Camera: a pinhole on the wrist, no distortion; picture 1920 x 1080 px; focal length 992.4 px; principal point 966.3 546.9 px. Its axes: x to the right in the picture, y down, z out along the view. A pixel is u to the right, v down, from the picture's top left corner.
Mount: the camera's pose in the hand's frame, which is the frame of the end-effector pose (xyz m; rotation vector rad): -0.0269 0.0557 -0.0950 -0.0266 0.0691 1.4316
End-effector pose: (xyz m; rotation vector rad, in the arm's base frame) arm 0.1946 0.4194 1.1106 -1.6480 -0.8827 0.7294
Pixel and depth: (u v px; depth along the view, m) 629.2 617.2 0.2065
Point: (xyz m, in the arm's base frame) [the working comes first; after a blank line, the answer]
In the camera's frame: -0.0701 0.0146 0.2065

0.0755 0.4417 1.0838
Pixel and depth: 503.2 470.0 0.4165
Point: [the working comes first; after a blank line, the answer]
In the camera's frame: -0.1944 -0.0323 0.4165

-0.1047 0.6011 1.1456
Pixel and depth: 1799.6 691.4 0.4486
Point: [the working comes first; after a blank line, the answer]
In the camera's frame: 0.3767 0.0653 0.4486

-0.0054 0.5002 0.5830
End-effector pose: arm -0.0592 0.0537 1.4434 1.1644 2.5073 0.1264
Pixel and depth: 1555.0 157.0 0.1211
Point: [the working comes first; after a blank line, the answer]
In the camera's frame: 0.0718 -0.0476 0.1211

0.0199 0.1610 1.4445
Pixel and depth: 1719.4 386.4 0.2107
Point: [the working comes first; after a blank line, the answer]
In the camera's frame: 0.1599 -0.0341 0.2107

0.1178 0.2177 1.3882
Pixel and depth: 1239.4 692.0 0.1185
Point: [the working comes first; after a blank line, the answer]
In the camera's frame: 0.0326 0.0173 0.1185

0.0399 0.0889 1.4567
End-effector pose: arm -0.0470 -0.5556 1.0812 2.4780 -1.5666 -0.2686
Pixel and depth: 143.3 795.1 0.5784
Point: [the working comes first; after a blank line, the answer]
In the camera's frame: -0.4797 0.1447 0.5784

0.0448 -0.2417 0.4990
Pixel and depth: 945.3 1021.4 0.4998
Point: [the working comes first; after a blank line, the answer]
In the camera's frame: -0.0106 0.2390 0.4998

-0.3516 -0.4040 0.7263
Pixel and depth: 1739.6 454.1 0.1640
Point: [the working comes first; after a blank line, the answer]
In the camera's frame: 0.1278 -0.0153 0.1640

-0.2227 -0.6494 1.0723
